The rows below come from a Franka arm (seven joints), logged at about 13 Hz.
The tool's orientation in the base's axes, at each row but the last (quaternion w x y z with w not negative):
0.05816 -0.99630 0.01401 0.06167
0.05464 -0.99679 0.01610 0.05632
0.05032 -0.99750 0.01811 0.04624
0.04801 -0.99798 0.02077 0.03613
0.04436 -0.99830 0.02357 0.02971
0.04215 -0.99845 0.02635 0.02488
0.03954 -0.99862 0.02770 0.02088
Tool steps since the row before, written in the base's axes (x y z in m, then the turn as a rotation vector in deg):
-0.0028 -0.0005 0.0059 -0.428 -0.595 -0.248
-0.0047 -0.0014 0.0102 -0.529 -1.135 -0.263
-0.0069 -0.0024 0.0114 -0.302 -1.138 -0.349
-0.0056 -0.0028 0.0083 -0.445 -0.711 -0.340
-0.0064 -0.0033 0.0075 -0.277 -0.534 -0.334
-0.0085 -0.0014 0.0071 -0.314 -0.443 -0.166
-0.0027 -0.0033 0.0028 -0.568 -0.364 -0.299
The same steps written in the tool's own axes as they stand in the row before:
-0.0035 -0.0001 -0.0055 -0.381 0.634 0.226
-0.0058 0.0005 -0.0097 -0.466 1.176 0.193
-0.0079 0.0015 -0.0109 -0.232 1.178 0.257
-0.0061 0.0023 -0.0081 -0.391 0.759 0.300
-0.0067 0.0029 -0.0074 -0.232 0.574 0.300
-0.0088 0.0013 -0.0068 -0.282 0.472 0.142
-0.0026 0.0032 -0.0029 -0.534 0.418 0.291

